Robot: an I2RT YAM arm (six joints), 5 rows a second.
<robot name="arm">
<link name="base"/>
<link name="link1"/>
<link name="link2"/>
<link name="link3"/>
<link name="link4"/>
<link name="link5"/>
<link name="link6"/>
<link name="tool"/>
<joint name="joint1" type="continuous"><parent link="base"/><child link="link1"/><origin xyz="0 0 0.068" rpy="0 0 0"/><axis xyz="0 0 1"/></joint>
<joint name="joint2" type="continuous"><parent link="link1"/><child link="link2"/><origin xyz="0.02 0.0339 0.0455" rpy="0 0 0"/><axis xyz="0 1 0"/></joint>
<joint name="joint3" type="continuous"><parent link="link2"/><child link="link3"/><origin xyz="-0.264 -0.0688 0" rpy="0 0 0"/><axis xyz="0 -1 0"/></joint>
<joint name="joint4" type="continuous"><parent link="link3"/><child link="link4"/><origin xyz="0.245 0.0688 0.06" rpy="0 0 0"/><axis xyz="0 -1 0"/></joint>
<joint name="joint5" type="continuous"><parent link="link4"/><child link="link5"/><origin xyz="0.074 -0.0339 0.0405" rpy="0 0 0"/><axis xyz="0 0 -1"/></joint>
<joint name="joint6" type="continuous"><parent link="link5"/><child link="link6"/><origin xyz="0.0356 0 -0.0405" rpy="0 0 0"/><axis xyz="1 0 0"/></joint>
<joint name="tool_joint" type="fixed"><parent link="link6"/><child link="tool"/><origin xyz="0 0 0" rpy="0 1.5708 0"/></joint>
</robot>
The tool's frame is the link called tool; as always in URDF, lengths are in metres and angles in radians. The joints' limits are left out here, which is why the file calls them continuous.
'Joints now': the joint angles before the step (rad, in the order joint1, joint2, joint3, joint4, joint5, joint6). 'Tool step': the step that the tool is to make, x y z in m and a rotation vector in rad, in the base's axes. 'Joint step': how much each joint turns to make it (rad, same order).
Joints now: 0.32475, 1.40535, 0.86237, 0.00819, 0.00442, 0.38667
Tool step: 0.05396, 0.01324, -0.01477, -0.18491, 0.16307, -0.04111
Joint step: -0.00261, 0.26175, 0.26625, -0.21387, 0.10445, -0.07605
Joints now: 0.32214, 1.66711, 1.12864, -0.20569, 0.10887, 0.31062
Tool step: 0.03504, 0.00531, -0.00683, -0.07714, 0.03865, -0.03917
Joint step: -0.00946, 0.14774, 0.16448, -0.07428, 0.06402, -0.02330
